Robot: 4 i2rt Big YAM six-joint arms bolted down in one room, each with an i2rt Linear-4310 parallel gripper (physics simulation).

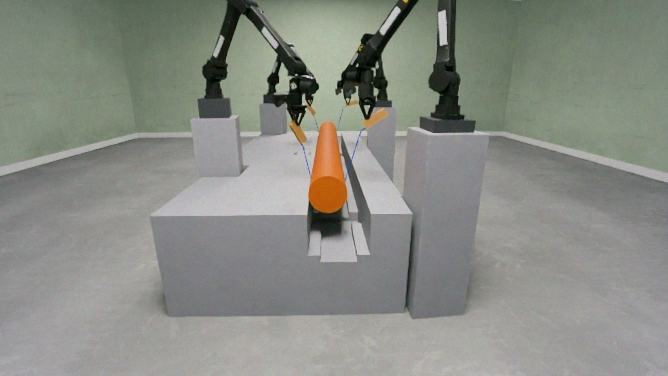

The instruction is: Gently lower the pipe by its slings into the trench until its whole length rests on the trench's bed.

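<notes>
An orange pipe [328, 155] hangs lengthwise over the trench [338, 251], its near end low at the trench opening. A shadow lies on the bed under it, with a gap between. Blue slings run from its sides up to orange handles. The near left gripper [297, 122] is shut on a tilted handle [298, 133]. The near right gripper [367, 116] is at another handle [377, 118] and looks shut on it. The far left handle [311, 109] and far right handle [352, 103] are at the two far grippers, whose fingers are small and partly hidden. The pipe's far end is hidden.
A wide grey block [230, 197] holds the trench, with sloped strips along both sides of the bed. Grey pedestals [216, 147] [445, 220] carry the near arms; two more [273, 119] [387, 145] stand farther back. Small dark specks lie on the block's top, left of the pipe.
</notes>
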